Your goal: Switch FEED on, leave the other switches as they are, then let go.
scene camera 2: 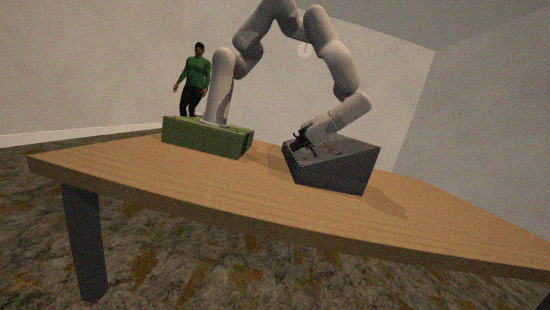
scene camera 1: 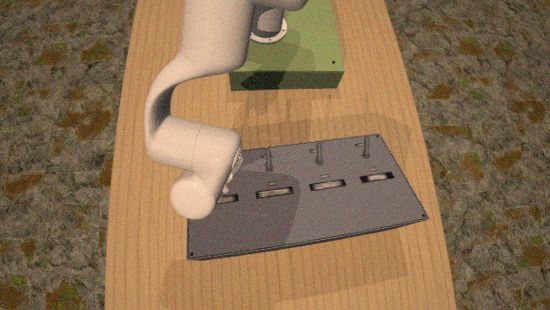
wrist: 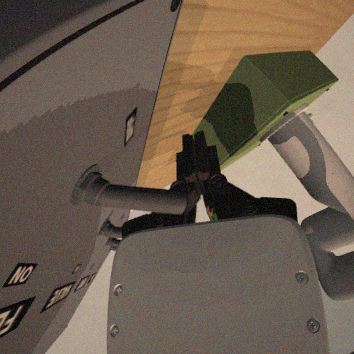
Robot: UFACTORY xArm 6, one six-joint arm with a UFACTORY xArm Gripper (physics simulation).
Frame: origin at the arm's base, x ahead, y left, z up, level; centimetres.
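Seen in the pictures: gripper, fingertip midpoint: (scene camera 2: 291, 148) (wrist: 196, 144); arm's base, origin of the base link: (scene camera 2: 214, 124) (scene camera 1: 264, 27) (wrist: 281, 121).
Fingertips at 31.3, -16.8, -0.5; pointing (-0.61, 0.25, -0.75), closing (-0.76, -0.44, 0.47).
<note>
Offsets run from my fingertips to a thing's top centre, as dx, dy, dz. "pt": to the spot under its first point. Level surfaces: height alone.
The dark grey switch panel (scene camera 1: 350, 210) (scene camera 2: 332, 172) (wrist: 55, 155) has a row of lever switches. In the wrist view the FEED lever {+6.7, -3.9, +3.7} (wrist: 142, 198) sticks out from the panel, its free end against or just behind my gripper's finger linkage. Its OFF label {pt +4.8, -3.8, -1.8} (wrist: 130, 126) is above and its ON label {pt +12.6, -4.4, +2.1} (wrist: 21, 274) lower left. I cannot tell its exact tilt. My gripper (scene camera 2: 295, 146) (wrist: 196, 144) is shut and empty, low over the panel's lever row. The arm hides the gripper and FEED lever in scene camera 1, where three other levers (scene camera 1: 269, 160) (scene camera 1: 319, 153) (scene camera 1: 366, 147) lean towards the robot base.
The green base block (scene camera 1: 320, 55) (scene camera 2: 200, 137) (wrist: 270, 85) carries the arm and stands on the wooden table {dz -9.4} (scene camera 1: 350, 280) (scene camera 2: 200, 185) behind the panel. The other levers stand close beside FEED. A person (scene camera 2: 196, 72) in green stands beyond the table.
</note>
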